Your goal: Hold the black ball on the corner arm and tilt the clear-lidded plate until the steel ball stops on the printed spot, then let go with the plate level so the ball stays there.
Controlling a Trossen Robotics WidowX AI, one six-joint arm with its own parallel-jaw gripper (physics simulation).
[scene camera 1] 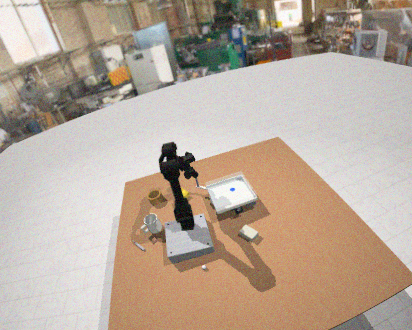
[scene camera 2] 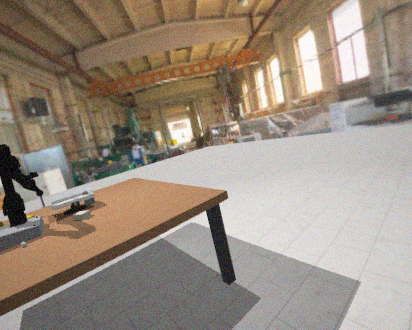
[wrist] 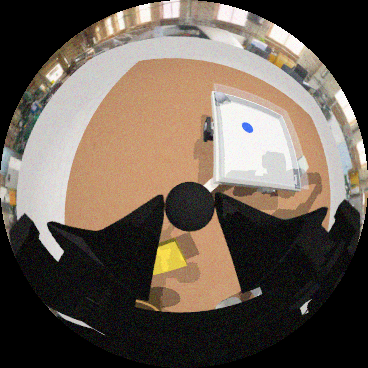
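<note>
My gripper is shut on the black ball, which shows between its two fingers in the wrist view. A thin rod and a pale corner arm lead from the ball to the plate. The clear-lidded white plate stands raised on a dark support; its exact tilt is hard to tell. The blue printed spot is bare. The steel ball is a blurred grey shape in the plate's upper-left corner in the wrist view, away from the spot.
A yellow block lies below the gripper. A brown bowl, a grey mug and a pen-like stick are left of the arm. A pale block lies near the plate. A small whitish ball is by the base.
</note>
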